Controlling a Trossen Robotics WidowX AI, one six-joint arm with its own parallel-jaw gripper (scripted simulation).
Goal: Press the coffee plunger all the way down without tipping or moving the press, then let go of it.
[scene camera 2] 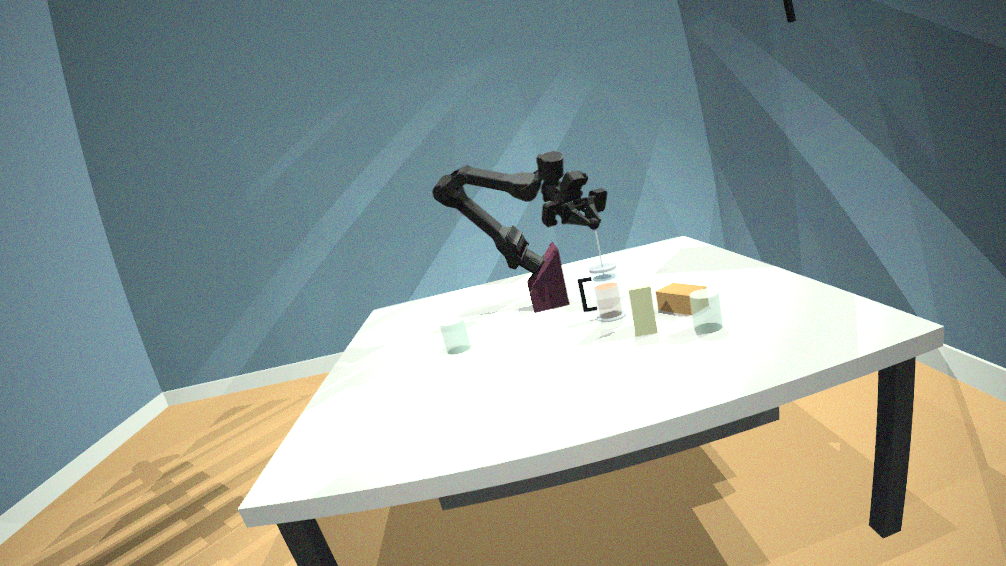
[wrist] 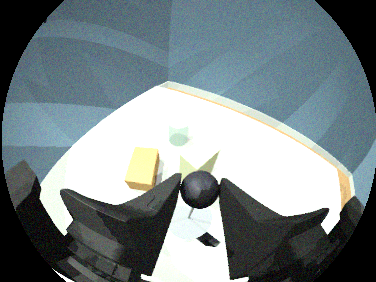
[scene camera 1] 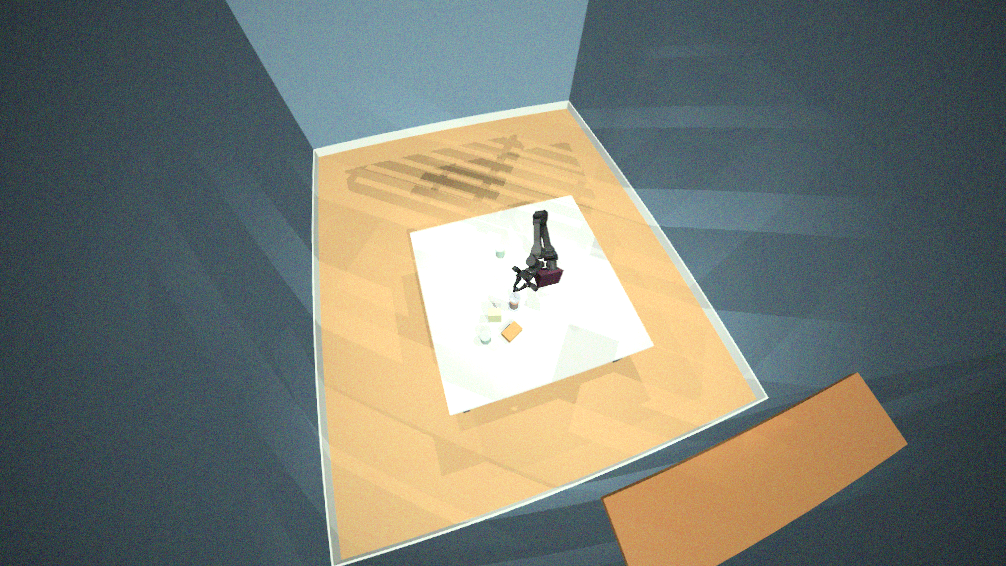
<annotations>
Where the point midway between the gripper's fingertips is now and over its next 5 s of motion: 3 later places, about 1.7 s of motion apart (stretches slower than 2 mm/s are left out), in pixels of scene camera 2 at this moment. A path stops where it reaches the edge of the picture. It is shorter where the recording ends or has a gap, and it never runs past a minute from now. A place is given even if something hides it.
The gripper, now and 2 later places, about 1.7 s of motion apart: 595,222; 604,241; 610,253
</annotations>
